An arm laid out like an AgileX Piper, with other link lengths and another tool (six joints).
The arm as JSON. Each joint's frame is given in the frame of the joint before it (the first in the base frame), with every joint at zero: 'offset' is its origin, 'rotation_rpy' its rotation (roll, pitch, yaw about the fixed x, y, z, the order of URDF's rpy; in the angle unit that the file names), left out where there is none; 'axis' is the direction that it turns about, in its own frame. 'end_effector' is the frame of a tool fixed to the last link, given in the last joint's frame.
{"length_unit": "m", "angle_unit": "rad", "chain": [
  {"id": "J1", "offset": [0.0, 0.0, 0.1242], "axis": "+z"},
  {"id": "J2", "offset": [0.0, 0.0, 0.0], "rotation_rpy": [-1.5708, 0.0, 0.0], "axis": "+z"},
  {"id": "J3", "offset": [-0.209, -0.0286, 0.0], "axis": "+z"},
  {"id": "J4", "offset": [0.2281, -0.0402, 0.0], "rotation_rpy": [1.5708, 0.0, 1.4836], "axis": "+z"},
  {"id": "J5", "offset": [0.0, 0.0, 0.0], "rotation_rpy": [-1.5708, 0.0, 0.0], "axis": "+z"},
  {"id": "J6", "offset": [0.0, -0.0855, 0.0], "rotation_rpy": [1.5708, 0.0, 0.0], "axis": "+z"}
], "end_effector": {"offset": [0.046, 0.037, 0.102], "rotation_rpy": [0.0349, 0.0, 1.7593]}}
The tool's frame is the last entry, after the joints.
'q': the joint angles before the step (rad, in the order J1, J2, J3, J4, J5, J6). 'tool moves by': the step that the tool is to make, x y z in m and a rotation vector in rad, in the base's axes. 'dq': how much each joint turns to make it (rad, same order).
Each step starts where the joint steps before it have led.
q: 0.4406, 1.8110, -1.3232, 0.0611, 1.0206, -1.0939
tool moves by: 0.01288, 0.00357, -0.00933, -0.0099, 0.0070, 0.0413
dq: 0.0000, 0.0808, -0.0681, 0.0000, 0.0000, -0.0418
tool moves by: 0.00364, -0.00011, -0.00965, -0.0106, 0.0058, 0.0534
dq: 0.0038, 0.0354, -0.0050, 0.0001, -0.0180, -0.0511
